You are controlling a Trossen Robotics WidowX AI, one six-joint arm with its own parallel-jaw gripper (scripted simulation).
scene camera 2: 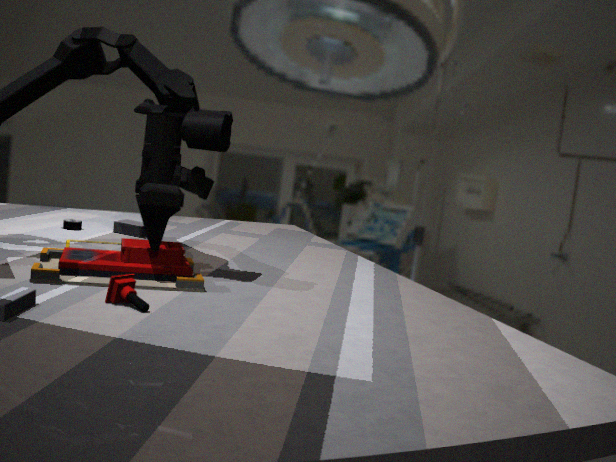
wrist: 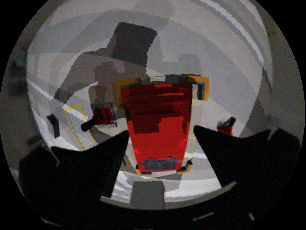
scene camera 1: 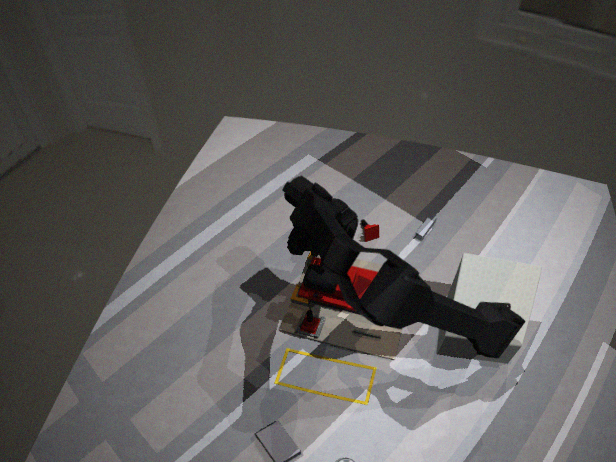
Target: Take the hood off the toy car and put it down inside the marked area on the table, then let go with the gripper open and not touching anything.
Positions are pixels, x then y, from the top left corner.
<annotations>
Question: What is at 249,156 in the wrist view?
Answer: The gripper.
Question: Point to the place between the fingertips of the gripper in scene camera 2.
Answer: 152,245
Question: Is the gripper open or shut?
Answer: Open.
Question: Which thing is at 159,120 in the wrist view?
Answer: A red hood.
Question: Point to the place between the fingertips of the gripper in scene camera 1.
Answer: At 332,274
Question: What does the gripper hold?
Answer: Nothing.
</annotations>
